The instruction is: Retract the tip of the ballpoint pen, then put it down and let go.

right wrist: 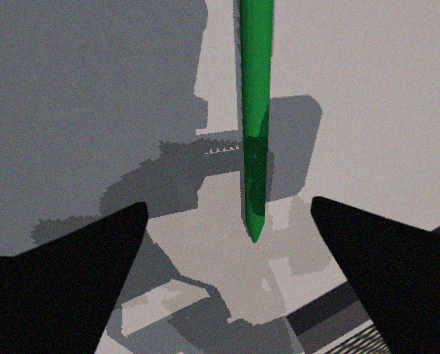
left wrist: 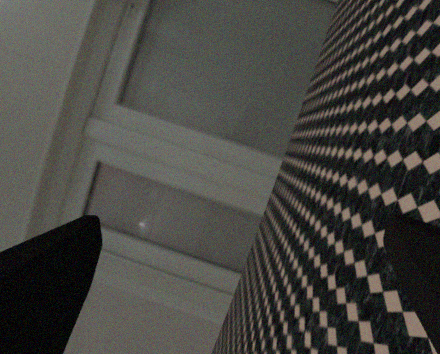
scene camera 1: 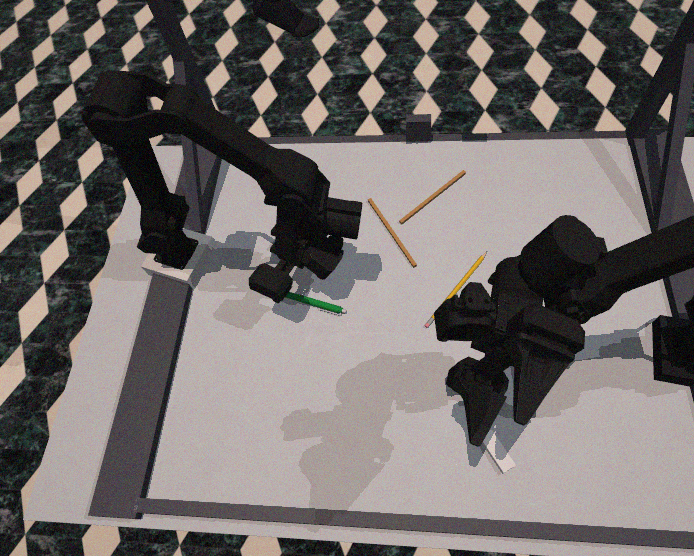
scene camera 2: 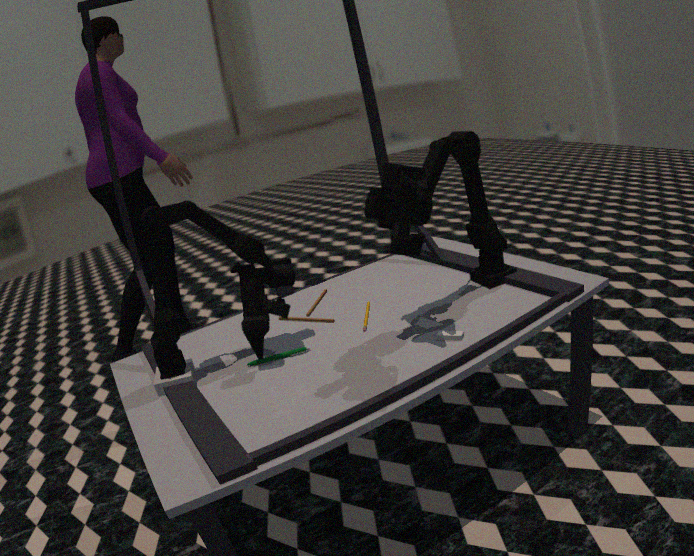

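Observation:
A green ballpoint pen lies flat on the white table. My right gripper is open and points down close above the pen's pointed end. In the right wrist view that end lies between the two spread fingers and touches neither; the pen's far end is cut off by the frame. My left gripper is open and empty. It is held high over the other side of the table, facing the wall and floor.
Two brown sticks and a yellow pencil lie mid-table. A small white piece lies under the left arm. A person in purple stands behind the table.

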